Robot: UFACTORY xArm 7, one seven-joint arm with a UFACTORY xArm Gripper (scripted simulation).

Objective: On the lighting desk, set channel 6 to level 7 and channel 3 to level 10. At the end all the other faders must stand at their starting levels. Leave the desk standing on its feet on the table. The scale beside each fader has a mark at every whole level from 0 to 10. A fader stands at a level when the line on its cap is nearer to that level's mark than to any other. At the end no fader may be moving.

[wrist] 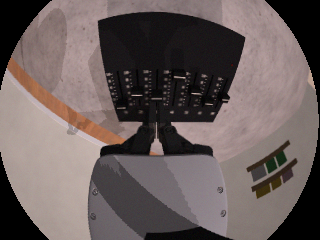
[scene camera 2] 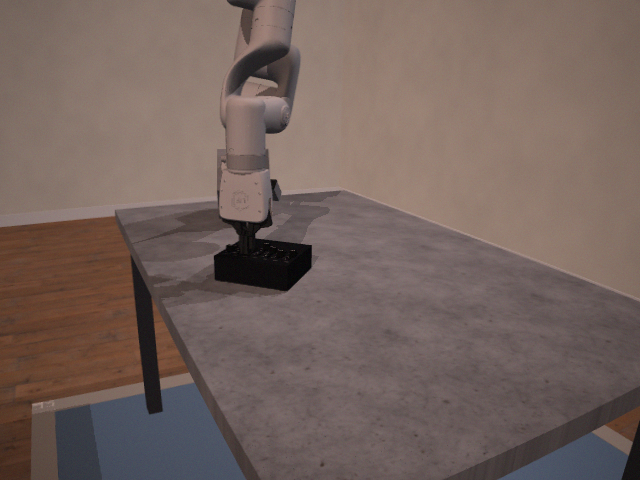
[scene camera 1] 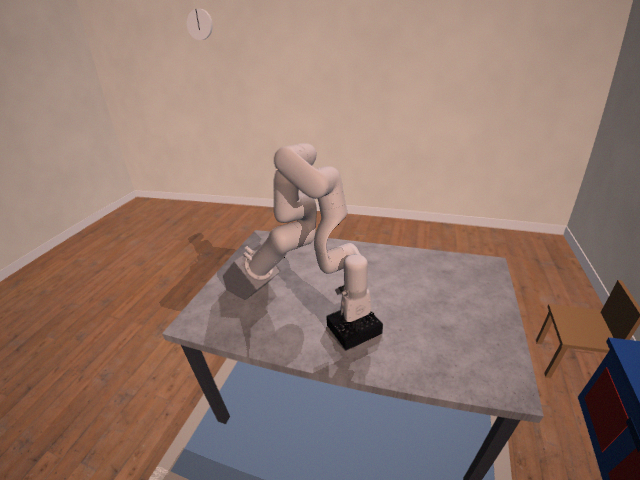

Labels:
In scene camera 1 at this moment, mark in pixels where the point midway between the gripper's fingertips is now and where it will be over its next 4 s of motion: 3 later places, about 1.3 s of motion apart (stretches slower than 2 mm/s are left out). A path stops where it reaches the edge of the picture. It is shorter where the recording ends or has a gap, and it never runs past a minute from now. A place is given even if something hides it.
The gripper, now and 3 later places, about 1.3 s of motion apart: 355,327; 352,324; 352,323; 353,316

